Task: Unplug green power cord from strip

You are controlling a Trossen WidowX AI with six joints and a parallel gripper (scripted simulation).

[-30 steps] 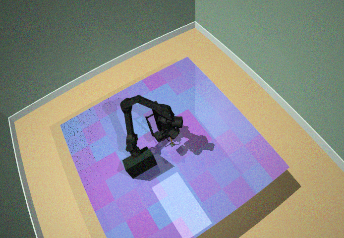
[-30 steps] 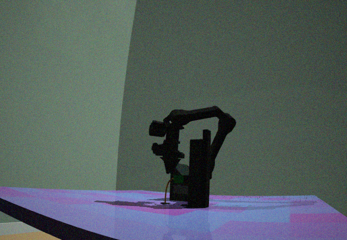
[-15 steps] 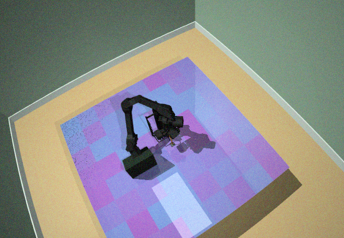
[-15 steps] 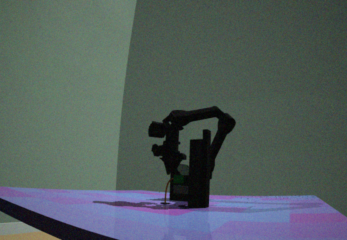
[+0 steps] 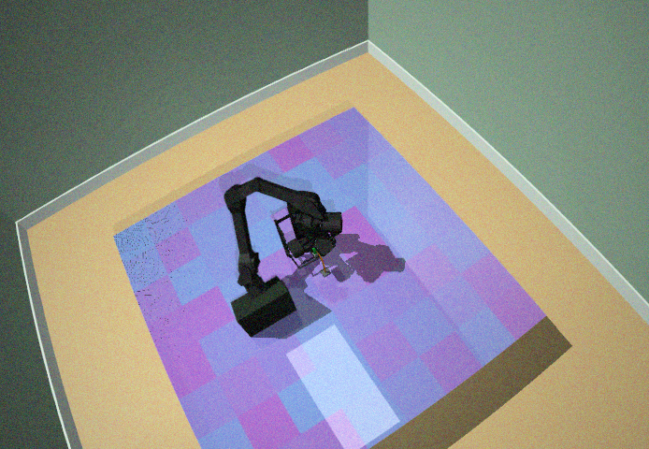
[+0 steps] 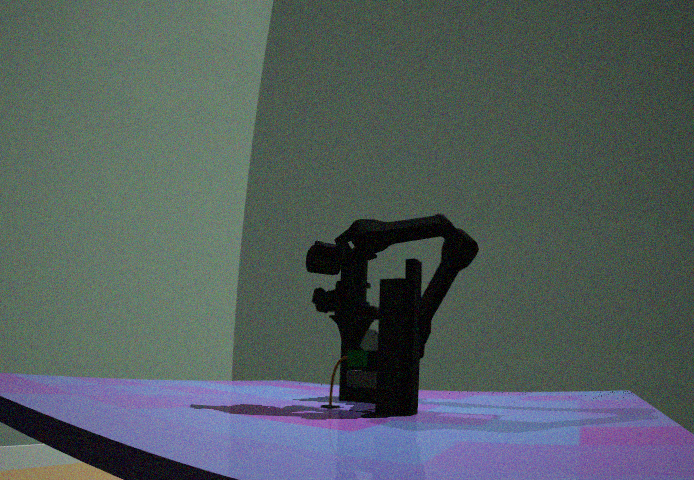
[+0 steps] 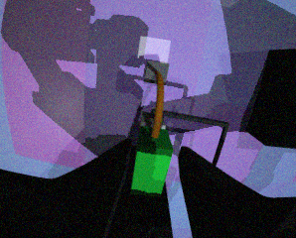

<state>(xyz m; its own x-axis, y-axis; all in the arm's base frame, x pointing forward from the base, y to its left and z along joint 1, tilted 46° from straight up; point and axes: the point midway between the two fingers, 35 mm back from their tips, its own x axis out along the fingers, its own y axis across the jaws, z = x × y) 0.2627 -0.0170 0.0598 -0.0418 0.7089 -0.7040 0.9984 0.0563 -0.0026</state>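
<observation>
Right now the green plug is 4 cm to the left of my gripper tip and 1 cm below it.
</observation>
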